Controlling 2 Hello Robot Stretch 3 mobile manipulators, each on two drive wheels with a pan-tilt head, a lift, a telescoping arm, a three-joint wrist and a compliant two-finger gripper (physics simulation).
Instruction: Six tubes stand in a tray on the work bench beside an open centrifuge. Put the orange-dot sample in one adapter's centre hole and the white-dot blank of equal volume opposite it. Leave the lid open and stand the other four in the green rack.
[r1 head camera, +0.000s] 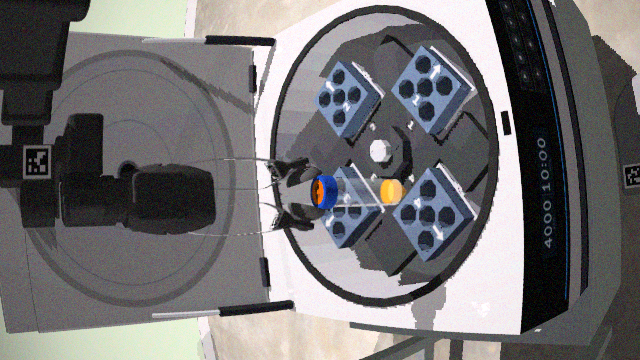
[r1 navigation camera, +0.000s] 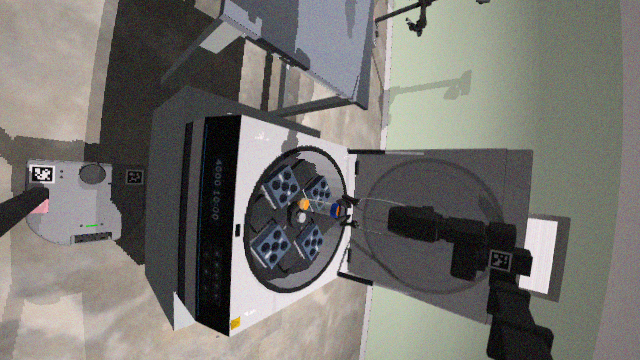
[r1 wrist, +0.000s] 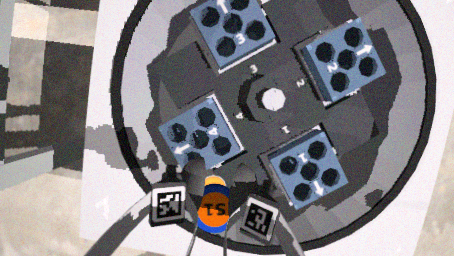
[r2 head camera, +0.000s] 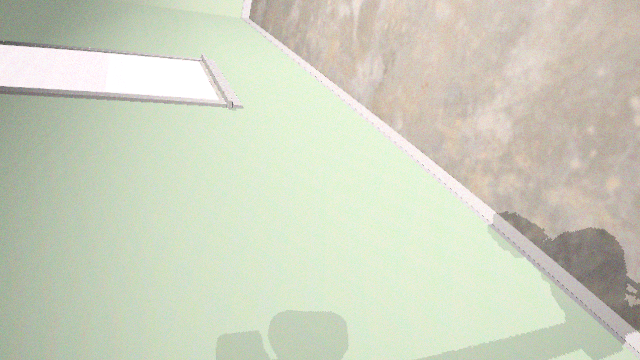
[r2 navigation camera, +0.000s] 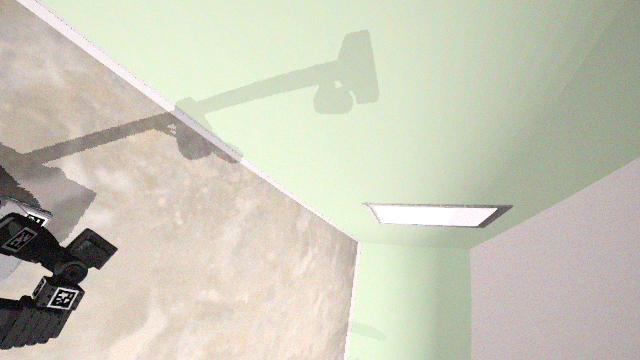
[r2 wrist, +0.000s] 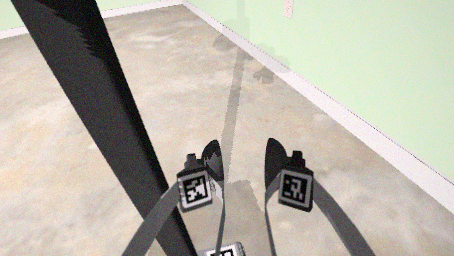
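The r1 gripper (r1 head camera: 307, 194) (r1 navigation camera: 344, 210) (r1 wrist: 219, 181) is shut on the orange-dot tube (r1 head camera: 325, 192) (r1 navigation camera: 335, 210) (r1 wrist: 214, 206), near its blue cap marked S1. The tube has orange liquid at its bottom and hangs over the rotor of the open centrifuge (r1 head camera: 475, 280) (r1 navigation camera: 250, 145) (r1 wrist: 100, 225). In the r1 head view it overlaps adapter 3 (r1 head camera: 352, 232); in the r1 wrist view it is between adapter 4 (r1 wrist: 185, 146) and adapter 1 (r1 wrist: 320, 187). Its height above them is unclear. The r2 gripper (r2 wrist: 243, 160) is open and empty. The white-dot tube, other tubes, tray and green rack do not show.
The raised lid (r1 head camera: 150, 280) (r1 navigation camera: 510, 190) stands behind the rotor, behind r1's wrist. A grey-blue table (r1 navigation camera: 330, 50) is beside the centrifuge. A robot base (r1 navigation camera: 100, 220) is in front of it. The r2 arm (r2 navigation camera: 70, 270) is above the floor, near a green wall (r2 navigation camera: 280, 140).
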